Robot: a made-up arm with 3 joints. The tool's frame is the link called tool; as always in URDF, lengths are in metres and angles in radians. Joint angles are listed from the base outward. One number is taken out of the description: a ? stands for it. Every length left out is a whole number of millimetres.
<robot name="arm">
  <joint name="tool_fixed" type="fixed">
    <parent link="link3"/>
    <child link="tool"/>
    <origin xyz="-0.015 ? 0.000" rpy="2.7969 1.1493 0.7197"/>
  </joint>
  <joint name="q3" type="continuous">
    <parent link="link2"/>
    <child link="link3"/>
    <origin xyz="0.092 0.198 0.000" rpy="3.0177 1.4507 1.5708"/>
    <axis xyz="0 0 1"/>
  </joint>
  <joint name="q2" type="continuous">
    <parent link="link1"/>
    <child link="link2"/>
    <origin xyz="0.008 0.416 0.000" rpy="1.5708 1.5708 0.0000"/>
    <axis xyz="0 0 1"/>
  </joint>
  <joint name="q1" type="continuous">
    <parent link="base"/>
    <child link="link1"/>
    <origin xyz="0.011 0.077 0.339" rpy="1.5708 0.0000 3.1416"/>
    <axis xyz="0 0 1"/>
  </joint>
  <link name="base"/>
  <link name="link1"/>
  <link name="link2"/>
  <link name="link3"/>
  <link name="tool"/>
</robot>
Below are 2 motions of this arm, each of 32 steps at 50 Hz.
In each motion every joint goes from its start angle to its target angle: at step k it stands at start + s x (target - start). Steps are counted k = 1, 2, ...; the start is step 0. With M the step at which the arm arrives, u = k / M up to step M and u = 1 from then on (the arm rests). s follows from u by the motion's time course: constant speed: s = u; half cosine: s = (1 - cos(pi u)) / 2; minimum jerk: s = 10 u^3 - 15 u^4 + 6 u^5.
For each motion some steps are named. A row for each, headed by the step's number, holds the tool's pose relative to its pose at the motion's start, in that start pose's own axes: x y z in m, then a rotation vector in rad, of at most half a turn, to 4 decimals.
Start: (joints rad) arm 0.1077 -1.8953 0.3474
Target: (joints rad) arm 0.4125 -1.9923 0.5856
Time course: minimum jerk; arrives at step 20
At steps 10, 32:
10: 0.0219 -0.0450 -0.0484 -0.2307 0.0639 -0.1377
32: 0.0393 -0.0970 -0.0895 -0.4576 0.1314 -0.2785

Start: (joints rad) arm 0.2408 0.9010 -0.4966
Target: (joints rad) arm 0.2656 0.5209 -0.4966
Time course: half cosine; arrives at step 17
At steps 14, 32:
14: -0.0622 -0.0302 -0.0498 0.1157 0.1994 -0.2665
32: -0.0680 -0.0317 -0.0535 0.1248 0.2158 -0.2880

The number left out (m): 0.042
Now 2 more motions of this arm.
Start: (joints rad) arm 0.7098 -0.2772 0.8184
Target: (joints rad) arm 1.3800 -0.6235 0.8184
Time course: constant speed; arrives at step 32
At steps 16, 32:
16: -0.1230 0.0409 -0.1010 -0.2227 0.0709 0.2955
32: -0.2400 0.0177 -0.2139 -0.4901 0.1379 0.5526

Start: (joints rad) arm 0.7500 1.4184 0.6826
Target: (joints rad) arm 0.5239 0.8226 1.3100
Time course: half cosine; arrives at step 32
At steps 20, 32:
20: -0.0150 -0.0227 -0.1209 -0.5691 0.4647 -0.1181
32: -0.0276 -0.0369 -0.1666 -0.8252 0.6697 -0.1318

